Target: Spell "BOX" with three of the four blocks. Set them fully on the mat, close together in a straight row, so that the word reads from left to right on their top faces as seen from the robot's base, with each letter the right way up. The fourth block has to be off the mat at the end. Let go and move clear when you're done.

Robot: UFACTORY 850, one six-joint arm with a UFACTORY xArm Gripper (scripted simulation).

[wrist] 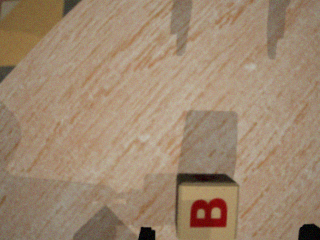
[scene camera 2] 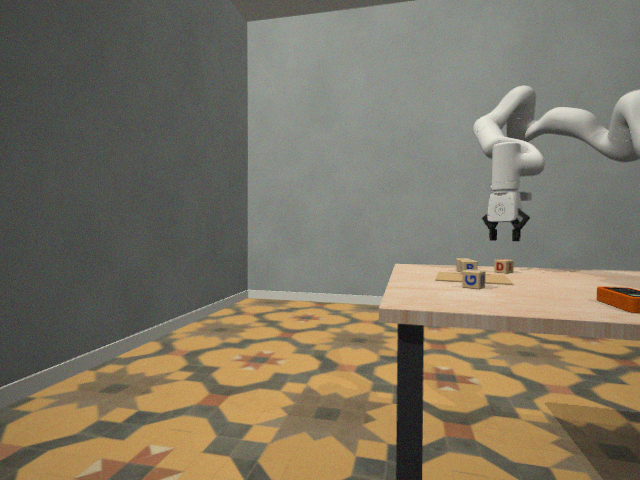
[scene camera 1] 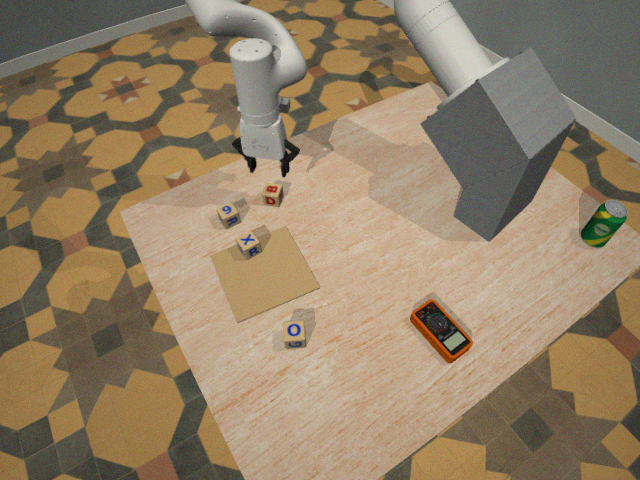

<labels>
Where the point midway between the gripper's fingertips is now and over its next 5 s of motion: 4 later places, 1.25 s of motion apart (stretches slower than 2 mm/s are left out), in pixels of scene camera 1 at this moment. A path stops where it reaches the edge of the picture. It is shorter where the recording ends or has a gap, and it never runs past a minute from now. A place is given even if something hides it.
The gripper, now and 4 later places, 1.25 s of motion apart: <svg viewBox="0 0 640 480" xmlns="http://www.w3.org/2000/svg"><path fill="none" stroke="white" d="M269 171L270 179L271 186L273 199L270 174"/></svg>
</labels>
